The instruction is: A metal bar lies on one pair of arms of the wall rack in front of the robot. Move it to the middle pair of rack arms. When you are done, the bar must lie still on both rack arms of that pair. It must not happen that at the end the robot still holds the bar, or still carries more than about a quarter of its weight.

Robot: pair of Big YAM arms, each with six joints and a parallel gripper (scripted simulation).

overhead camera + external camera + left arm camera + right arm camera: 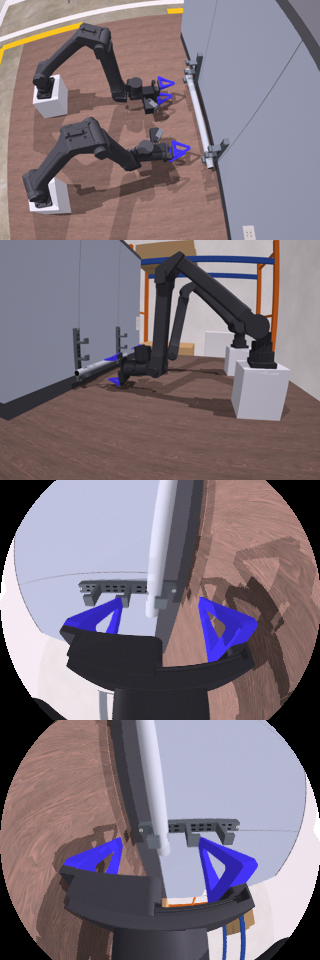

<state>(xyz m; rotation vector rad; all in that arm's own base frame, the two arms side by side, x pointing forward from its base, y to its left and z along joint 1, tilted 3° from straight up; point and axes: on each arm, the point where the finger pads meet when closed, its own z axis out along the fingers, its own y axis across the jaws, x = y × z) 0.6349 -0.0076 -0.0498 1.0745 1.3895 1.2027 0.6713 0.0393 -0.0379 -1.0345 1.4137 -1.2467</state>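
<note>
The metal bar lies 9 cm ahead of my right hand, 16 cm to the left of it and 1 cm below it. The rest, counted from my right hand: grey wall panel (28 cm ahead, 14 cm to the left, 36 cm above).
My left gripper is now 11 cm short of the metal bar and 14 cm to the left of it. Also, from my left hand: grey wall panel (30 cm ahead, 16 cm to the right, 37 cm above).
</note>
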